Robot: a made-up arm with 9 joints. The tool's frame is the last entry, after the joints.
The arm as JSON. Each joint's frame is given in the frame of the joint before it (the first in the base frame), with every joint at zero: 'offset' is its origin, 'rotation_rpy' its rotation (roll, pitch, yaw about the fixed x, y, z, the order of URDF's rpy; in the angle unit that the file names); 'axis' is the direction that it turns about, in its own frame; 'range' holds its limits. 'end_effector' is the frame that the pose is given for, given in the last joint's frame.
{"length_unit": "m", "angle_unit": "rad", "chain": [
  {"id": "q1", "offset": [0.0, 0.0, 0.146], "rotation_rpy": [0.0, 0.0, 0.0], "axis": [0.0, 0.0, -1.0], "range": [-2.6, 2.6]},
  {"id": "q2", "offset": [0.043, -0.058, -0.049], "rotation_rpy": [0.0, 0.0, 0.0], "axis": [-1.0, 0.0, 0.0], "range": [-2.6, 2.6]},
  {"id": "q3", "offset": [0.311, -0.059, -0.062], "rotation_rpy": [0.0, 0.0, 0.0], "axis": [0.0, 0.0, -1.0], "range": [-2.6, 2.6]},
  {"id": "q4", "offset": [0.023, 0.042, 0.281], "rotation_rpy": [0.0, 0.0, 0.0], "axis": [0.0, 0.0, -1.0], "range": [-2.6, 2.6]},
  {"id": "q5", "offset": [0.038, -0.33, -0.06], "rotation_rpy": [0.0, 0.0, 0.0], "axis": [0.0, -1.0, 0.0], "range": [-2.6, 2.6]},
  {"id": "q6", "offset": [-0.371, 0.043, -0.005], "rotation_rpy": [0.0, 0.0, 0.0], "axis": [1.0, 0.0, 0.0], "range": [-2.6, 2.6]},
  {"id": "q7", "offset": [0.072, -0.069, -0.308], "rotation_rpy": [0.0, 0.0, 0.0], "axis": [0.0, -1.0, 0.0], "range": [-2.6, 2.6]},
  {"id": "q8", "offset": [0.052, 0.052, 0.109], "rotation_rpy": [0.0, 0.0, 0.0], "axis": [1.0, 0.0, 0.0], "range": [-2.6, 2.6]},
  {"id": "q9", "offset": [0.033, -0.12, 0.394], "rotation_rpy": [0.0, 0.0, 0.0], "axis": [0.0, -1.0, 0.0], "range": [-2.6, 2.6]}
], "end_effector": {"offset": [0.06, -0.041, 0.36], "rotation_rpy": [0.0, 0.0, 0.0]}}
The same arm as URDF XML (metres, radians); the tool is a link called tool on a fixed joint. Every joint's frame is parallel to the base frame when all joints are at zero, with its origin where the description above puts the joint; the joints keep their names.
<robot name="arm">
  <joint name="q1" type="revolute">
    <parent link="base_link"/>
    <child link="link1"/>
    <origin xyz="0 0 0.146"/>
    <axis xyz="0 0 -1"/>
    <limit lower="-2.6" upper="2.6"/>
  </joint>
  <joint name="q2" type="revolute">
    <parent link="link1"/>
    <child link="link2"/>
    <origin xyz="0.043 -0.058 -0.049"/>
    <axis xyz="-1 0 0"/>
    <limit lower="-2.6" upper="2.6"/>
  </joint>
  <joint name="q3" type="revolute">
    <parent link="link2"/>
    <child link="link3"/>
    <origin xyz="0.311 -0.059 -0.062"/>
    <axis xyz="0 0 -1"/>
    <limit lower="-2.6" upper="2.6"/>
  </joint>
  <joint name="q4" type="revolute">
    <parent link="link3"/>
    <child link="link4"/>
    <origin xyz="0.023 0.042 0.281"/>
    <axis xyz="0 0 -1"/>
    <limit lower="-2.6" upper="2.6"/>
  </joint>
  <joint name="q5" type="revolute">
    <parent link="link4"/>
    <child link="link5"/>
    <origin xyz="0.038 -0.33 -0.06"/>
    <axis xyz="0 -1 0"/>
    <limit lower="-2.6" upper="2.6"/>
  </joint>
  <joint name="q6" type="revolute">
    <parent link="link5"/>
    <child link="link6"/>
    <origin xyz="-0.371 0.043 -0.005"/>
    <axis xyz="1 0 0"/>
    <limit lower="-2.6" upper="2.6"/>
  </joint>
  <joint name="q7" type="revolute">
    <parent link="link6"/>
    <child link="link7"/>
    <origin xyz="0.072 -0.069 -0.308"/>
    <axis xyz="0 -1 0"/>
    <limit lower="-2.6" upper="2.6"/>
  </joint>
  <joint name="q8" type="revolute">
    <parent link="link7"/>
    <child link="link8"/>
    <origin xyz="0.052 0.052 0.109"/>
    <axis xyz="1 0 0"/>
    <limit lower="-2.6" upper="2.6"/>
  </joint>
  <joint name="q9" type="revolute">
    <parent link="link8"/>
    <child link="link9"/>
    <origin xyz="0.033 -0.12 0.394"/>
    <axis xyz="0 -1 0"/>
    <limit lower="-2.6" upper="2.6"/>
  </joint>
  <joint name="tool_joint" type="fixed">
    <parent link="link9"/>
    <child link="tool"/>
    <origin xyz="0.06 -0.041 0.36"/>
  </joint>
  <link name="base_link"/>
  <link name="link1"/>
  <link name="link2"/>
  <link name="link3"/>
  <link name="link4"/>
  <link name="link5"/>
  <link name="link6"/>
  <link name="link7"/>
  <link name="link8"/>
  <link name="link9"/>
  <link name="tool"/>
</robot>

